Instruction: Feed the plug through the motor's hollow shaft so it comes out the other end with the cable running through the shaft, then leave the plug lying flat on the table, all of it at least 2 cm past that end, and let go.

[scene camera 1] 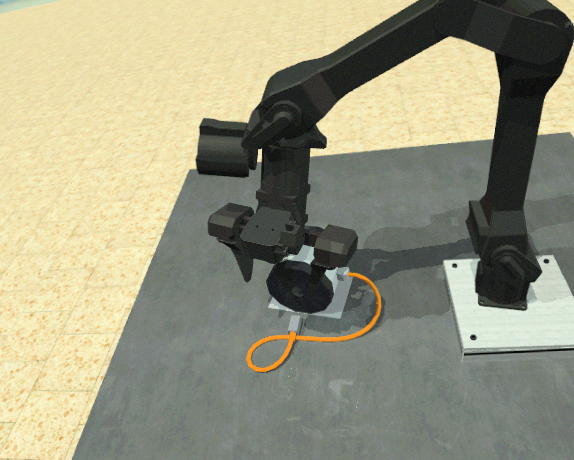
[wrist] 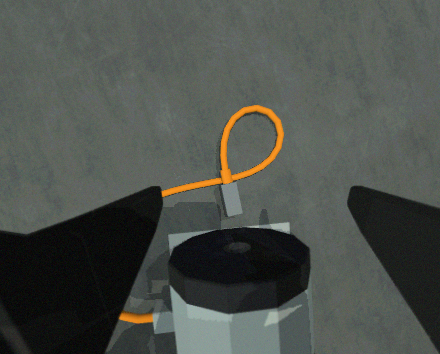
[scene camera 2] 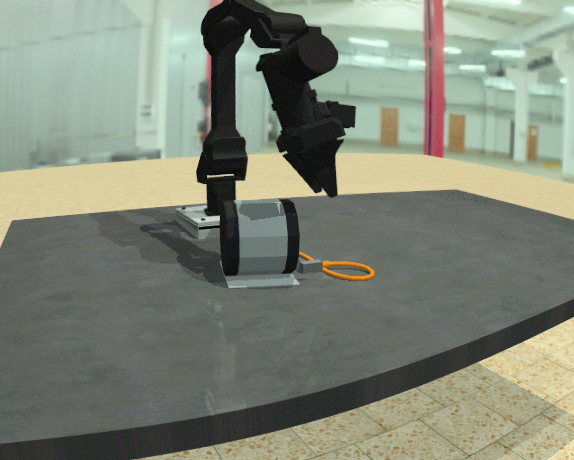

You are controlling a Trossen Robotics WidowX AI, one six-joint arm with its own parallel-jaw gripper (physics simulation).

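The motor is a pale cylinder with black end caps, lying on a pale base plate. The shaft hole shows in one cap. The small grey plug lies flat on the table just outside that cap, its free end toward the motor. The orange cable loops behind the plug, crosses itself and runs outside the motor to a block at its side. My gripper is open and empty, above the plug and cap.
The arm's pale mounting plate is bolted to the dark table. In scene camera 1 the table's left edge is left of the motor. The arm's shadow falls across the table beside the motor.
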